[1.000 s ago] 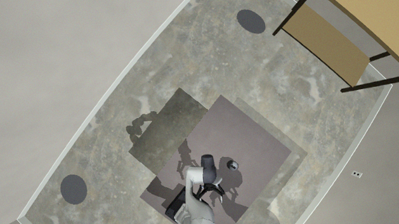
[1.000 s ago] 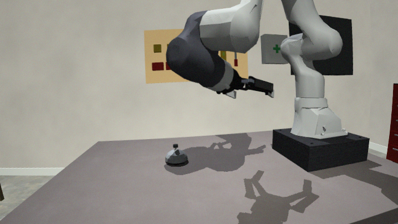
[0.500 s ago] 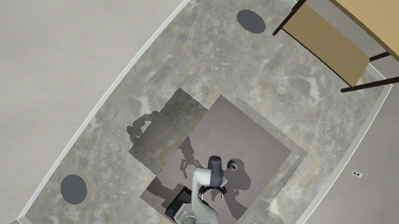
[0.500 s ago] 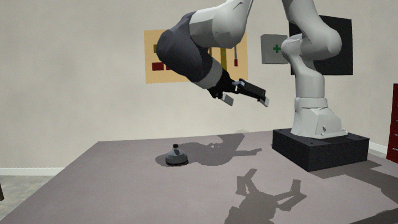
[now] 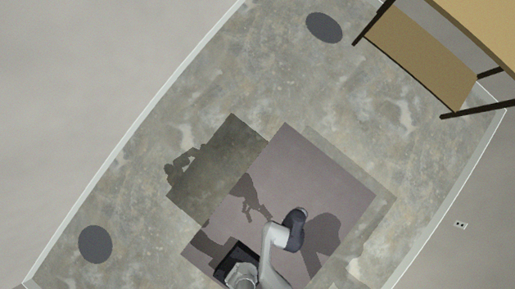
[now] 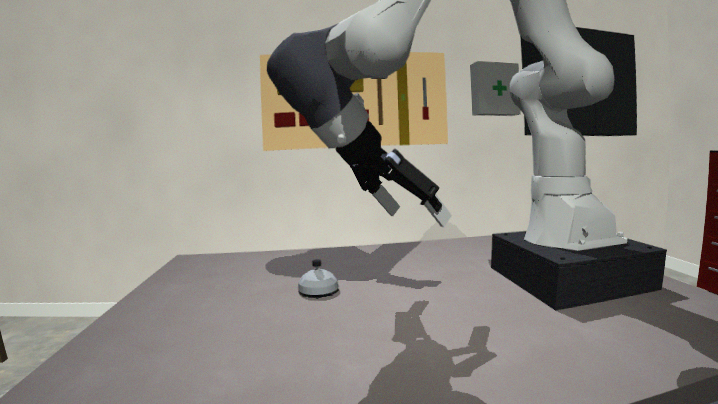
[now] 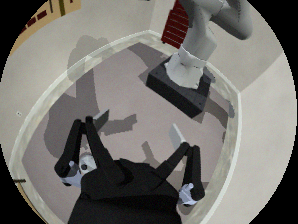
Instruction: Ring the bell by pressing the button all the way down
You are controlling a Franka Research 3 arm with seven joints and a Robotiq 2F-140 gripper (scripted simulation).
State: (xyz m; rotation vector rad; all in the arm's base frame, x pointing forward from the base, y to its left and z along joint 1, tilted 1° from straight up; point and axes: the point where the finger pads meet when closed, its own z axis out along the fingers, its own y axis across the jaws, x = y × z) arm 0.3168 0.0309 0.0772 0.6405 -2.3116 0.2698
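The dark button lies 200 mm ahead of my hand, 40 mm to the right of it and 110 mm below it. Also, from my hand: bell 200 mm ahead, 40 mm to the right, 120 mm below.
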